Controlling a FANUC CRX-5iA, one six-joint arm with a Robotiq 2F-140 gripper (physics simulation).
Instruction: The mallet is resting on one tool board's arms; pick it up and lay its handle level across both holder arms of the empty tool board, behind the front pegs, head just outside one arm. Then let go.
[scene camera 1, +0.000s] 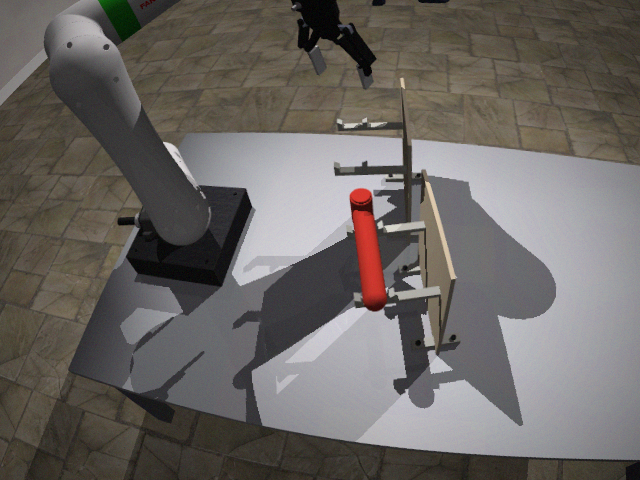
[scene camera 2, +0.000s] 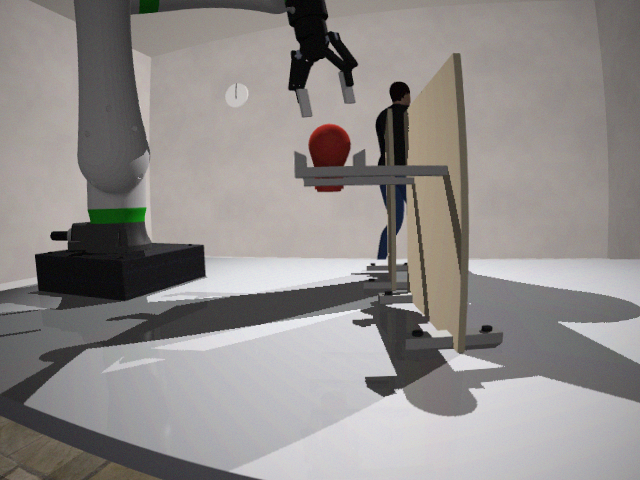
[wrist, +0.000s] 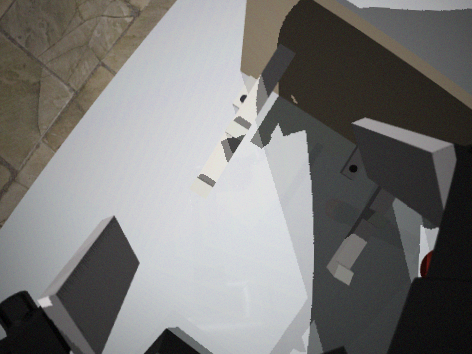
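Pixels of known places: gripper, fingertip midpoint: (scene camera 1: 344, 77) (scene camera 2: 327, 110) (wrist: 240, 196); arm's base, origin of the base link: (scene camera 2: 119, 249).
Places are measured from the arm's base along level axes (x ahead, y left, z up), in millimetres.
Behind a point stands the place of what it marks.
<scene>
The red mallet (scene camera 1: 369, 253) {x 493, y -238, z 159 mm} (scene camera 2: 329, 144) {x 503, y -345, z 134 mm} (wrist: 427, 264) {x 474, y -82, z 115 mm} rests across both arms of the near tool board (scene camera 1: 439, 253) {x 621, y -262, z 184 mm} (scene camera 2: 439, 206) {x 622, y -272, z 72 mm}. Its rounded handle end is at the near arm (scene camera 1: 416, 294) {x 579, y -304, z 115 mm} (scene camera 2: 403, 169) {x 577, y -311, z 111 mm}. Its head (scene camera 1: 360, 198) {x 477, y -114, z 176 mm} is just beyond the far arm. The empty tool board (scene camera 1: 406, 144) {x 580, y 15, z 202 mm} (scene camera 2: 390, 206) {x 579, y -16, z 73 mm} (wrist: 350, 75) {x 582, y 110, z 167 mm} stands behind, with bare pegged arms (scene camera 1: 372, 168) {x 502, y 12, z 137 mm} (wrist: 215, 162) {x 453, y 174, z 137 mm}. My gripper (scene camera 1: 343, 77) {x 454, y 150, z 297 mm} (scene camera 2: 328, 107) {x 454, y 150, z 297 mm} (wrist: 240, 196) {x 454, y 150, z 297 mm} is open and empty, high above the level of the arms and apart from the mallet. In the wrist view, the empty board's arms show between and below the fingers.
Both boards stand upright on feet on the white table (scene camera 1: 289, 155) {x 247, y 314, z -76 mm} (scene camera 2: 206, 413) {x 420, y -478, z -76 mm} (wrist: 150, 125) {x 440, y 296, z -76 mm}. The robot's black base (scene camera 1: 191, 253) {x 50, y -102, z -3 mm} (scene camera 2: 124, 268) {x 120, y -148, z -19 mm} is to the left. A person (scene camera 2: 395, 129) stands in the background. Dark shadows cross the table.
</scene>
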